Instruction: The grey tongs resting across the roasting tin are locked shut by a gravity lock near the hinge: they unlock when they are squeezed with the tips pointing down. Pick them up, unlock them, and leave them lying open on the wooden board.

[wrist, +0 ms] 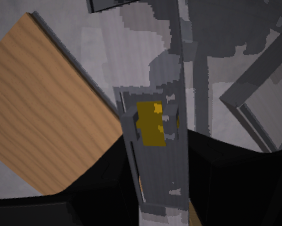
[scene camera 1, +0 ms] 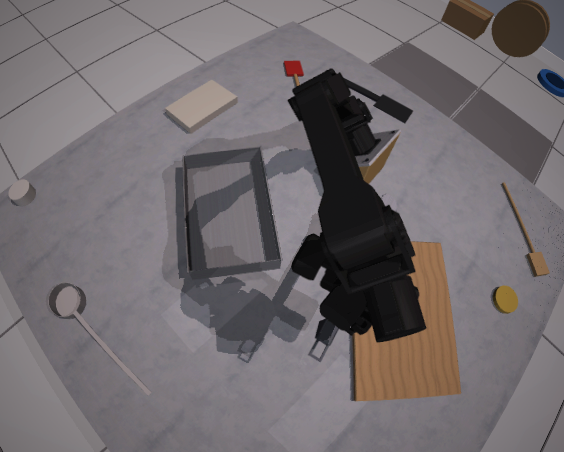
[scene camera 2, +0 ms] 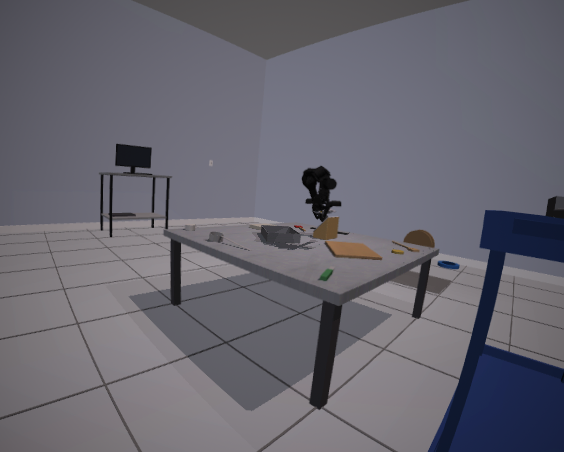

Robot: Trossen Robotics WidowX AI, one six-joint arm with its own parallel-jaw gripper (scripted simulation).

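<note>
I see a block, a black spatula, a yellow lock piece, a roasting tin, a wooden board and my gripper. The wrist view shows my gripper as well.
</note>
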